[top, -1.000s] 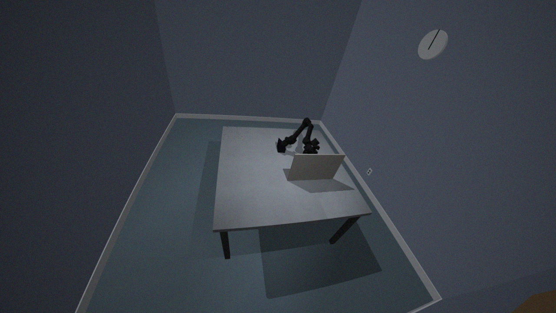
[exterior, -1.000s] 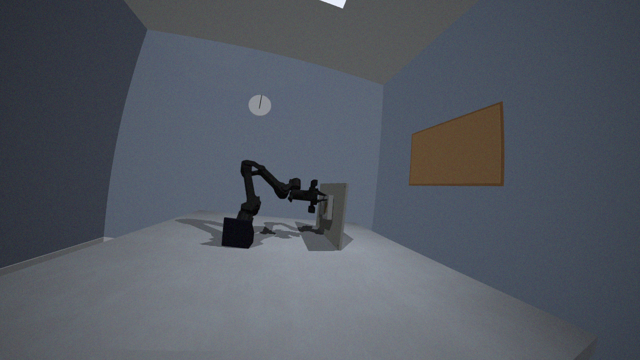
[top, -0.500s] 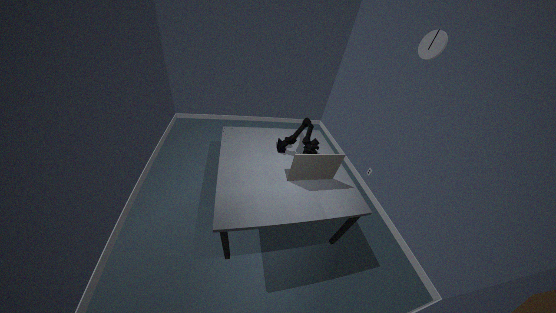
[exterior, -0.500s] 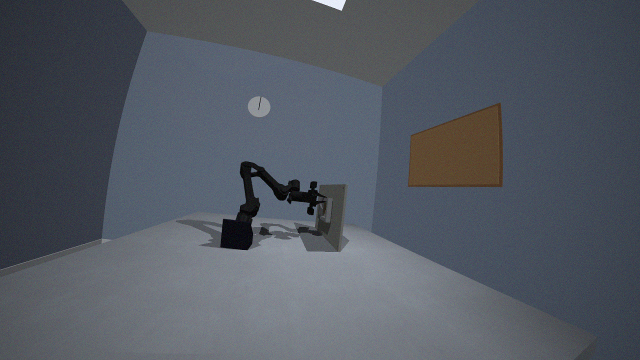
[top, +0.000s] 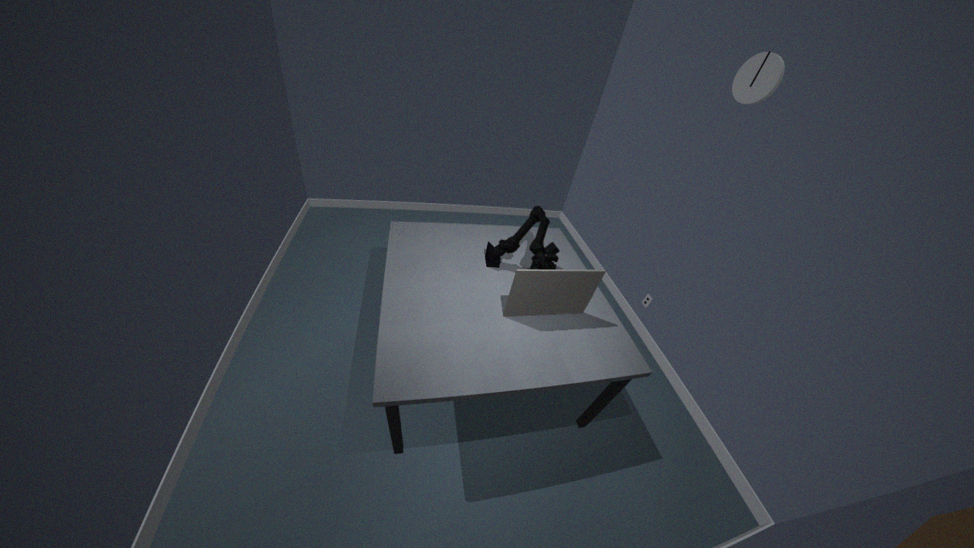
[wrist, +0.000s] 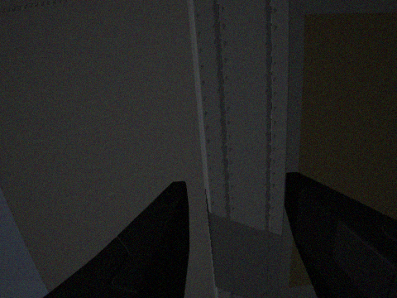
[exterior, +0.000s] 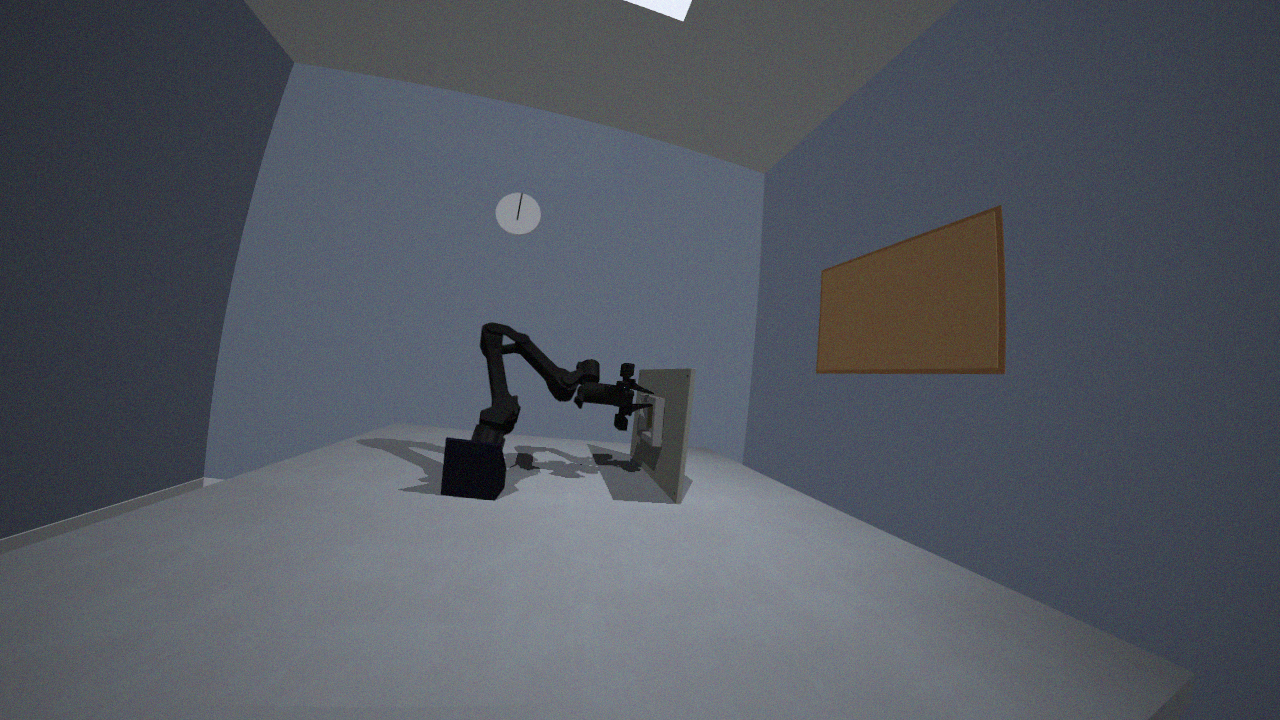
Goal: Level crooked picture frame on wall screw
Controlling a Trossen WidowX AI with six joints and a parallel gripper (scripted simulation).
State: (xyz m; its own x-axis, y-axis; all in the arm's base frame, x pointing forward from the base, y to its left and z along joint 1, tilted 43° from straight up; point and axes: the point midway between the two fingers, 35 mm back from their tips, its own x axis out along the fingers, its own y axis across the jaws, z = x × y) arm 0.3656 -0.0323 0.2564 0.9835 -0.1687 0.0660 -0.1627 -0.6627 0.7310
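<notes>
My gripper tip is now 6 cm above the picture frame and 1 cm short of it. From my gripper tip the other things lie so: wall panel: 7 cm below, 2 cm to the left, 2 cm ahead.
</notes>
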